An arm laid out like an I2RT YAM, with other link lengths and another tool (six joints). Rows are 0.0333 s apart.
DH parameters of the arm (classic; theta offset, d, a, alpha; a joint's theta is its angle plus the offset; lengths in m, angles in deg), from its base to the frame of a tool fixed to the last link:
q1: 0 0.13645 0.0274 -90
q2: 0 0 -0.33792 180
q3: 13.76 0 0.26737 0
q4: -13.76 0.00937 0.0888 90
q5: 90 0.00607 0 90
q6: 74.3 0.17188 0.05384 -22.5
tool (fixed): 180 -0.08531 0 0
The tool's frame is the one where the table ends.
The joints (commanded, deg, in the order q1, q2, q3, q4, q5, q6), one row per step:
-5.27, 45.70, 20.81, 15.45, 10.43, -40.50
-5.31, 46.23, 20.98, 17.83, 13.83, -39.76
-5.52, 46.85, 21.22, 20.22, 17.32, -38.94
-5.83, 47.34, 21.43, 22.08, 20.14, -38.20
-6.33, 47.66, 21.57, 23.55, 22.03, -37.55
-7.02, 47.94, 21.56, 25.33, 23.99, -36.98
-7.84, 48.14, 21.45, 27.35, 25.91, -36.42
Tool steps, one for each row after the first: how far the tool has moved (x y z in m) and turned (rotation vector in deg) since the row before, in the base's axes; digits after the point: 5 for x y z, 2 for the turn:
-0.00225, -0.00454, 0.00619, 0.02, -2.19, -3.51
-0.00280, -0.00493, 0.00606, 0.18, -2.26, -3.77
-0.00289, -0.00418, 0.00452, 0.29, -1.86, -3.18
-0.00266, -0.00365, 0.00334, 0.34, -1.57, -2.42
-0.00359, -0.00419, 0.00315, 0.26, -1.75, -2.67
-0.00433, -0.00435, 0.00316, 0.25, -1.99, -2.74

